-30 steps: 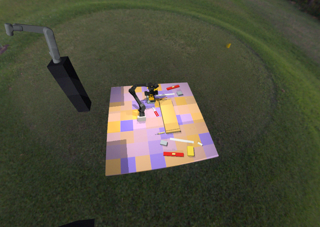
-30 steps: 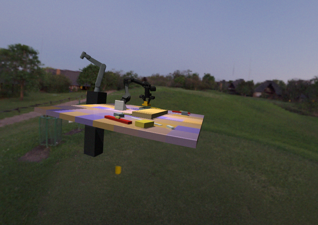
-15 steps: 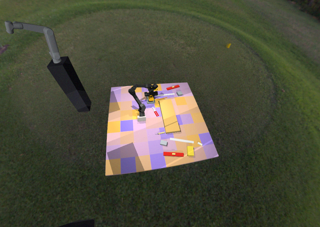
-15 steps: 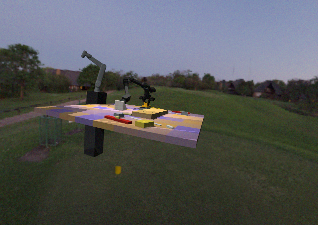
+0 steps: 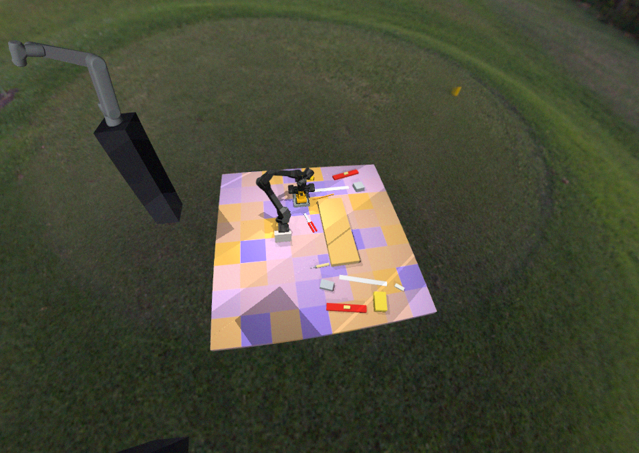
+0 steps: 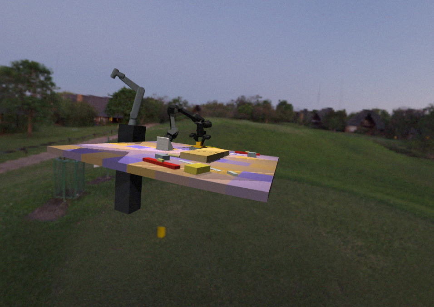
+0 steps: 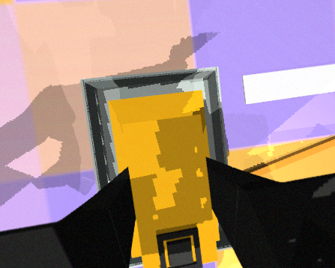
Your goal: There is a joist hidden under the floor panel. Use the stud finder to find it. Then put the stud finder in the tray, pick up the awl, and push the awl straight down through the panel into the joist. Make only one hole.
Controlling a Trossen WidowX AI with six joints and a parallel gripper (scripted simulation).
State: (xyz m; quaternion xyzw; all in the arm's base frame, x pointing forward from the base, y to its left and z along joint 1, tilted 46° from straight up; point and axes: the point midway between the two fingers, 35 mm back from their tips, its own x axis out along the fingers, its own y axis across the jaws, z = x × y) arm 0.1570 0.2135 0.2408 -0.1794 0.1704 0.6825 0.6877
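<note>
Now: the grey tray 3 cm below my gripper tip and 1 cm to the right of it. Also, from my gripper tip: grey block (71 cm to the right, 6 cm ahead, 3 cm below); then awl (58 cm to the right, 3 cm below, 3 cm ahead); then yellow stud finder (2 cm to the right, 2 cm above).
</note>
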